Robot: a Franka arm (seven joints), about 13 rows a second.
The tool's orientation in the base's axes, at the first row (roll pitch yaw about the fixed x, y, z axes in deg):
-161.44, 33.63, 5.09
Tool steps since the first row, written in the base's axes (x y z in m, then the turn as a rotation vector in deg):
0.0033, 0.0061, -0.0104, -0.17, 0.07, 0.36
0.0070, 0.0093, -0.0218, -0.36, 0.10, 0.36
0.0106, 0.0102, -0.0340, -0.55, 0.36, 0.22
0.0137, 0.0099, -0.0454, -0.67, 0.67, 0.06
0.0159, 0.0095, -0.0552, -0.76, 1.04, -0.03
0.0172, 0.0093, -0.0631, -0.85, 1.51, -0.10
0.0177, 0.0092, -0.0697, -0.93, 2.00, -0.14
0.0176, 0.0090, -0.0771, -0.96, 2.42, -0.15
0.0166, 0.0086, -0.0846, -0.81, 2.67, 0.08
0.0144, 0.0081, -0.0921, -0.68, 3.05, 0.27
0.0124, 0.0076, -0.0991, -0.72, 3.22, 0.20
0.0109, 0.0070, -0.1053, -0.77, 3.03, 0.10
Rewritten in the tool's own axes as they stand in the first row. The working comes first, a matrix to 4 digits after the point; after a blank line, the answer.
The tool's axes in the first row as the columns of a matrix, in the base's axes (used below as rounded here):
0.8293, -0.0915, -0.5512
0.0739, -0.9599, 0.2705
-0.5538, -0.2650, -0.7893

0.0089, -0.0034, 0.0080, -0.34, -0.15, -0.17
0.0186, -0.0038, 0.0159, -0.49, -0.16, -0.06
0.0284, -0.0018, 0.0238, -0.55, -0.35, 0.23
0.0372, 0.0013, 0.0310, -0.54, -0.60, 0.50
0.0445, 0.0041, 0.0374, -0.54, -0.92, 0.72
0.0499, 0.0062, 0.0428, -0.54, -1.35, 0.96
0.0540, 0.0080, 0.0477, -0.55, -1.80, 1.16
0.0580, 0.0102, 0.0536, -0.53, -2.20, 1.30
0.0613, 0.0126, 0.0600, -0.52, -2.51, 1.11
0.0635, 0.0153, 0.0669, -0.49, -2.94, 0.99
0.0657, 0.0178, 0.0734, -0.47, -3.08, 1.11
0.0679, 0.0202, 0.0790, -0.47, -2.86, 1.17

